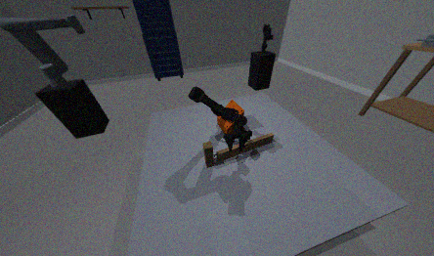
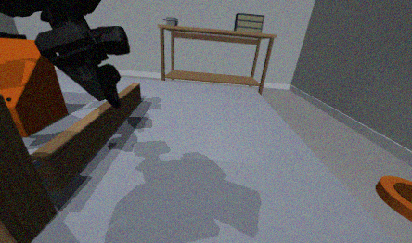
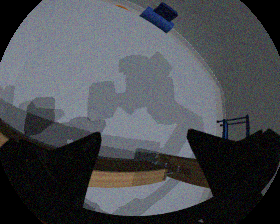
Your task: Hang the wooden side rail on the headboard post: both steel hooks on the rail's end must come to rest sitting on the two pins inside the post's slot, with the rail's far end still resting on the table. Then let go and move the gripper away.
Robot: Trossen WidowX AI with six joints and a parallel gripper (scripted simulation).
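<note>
My gripper tip is 60 mm past the headboard post, 150 mm to the left of it and 40 mm above it.
</note>
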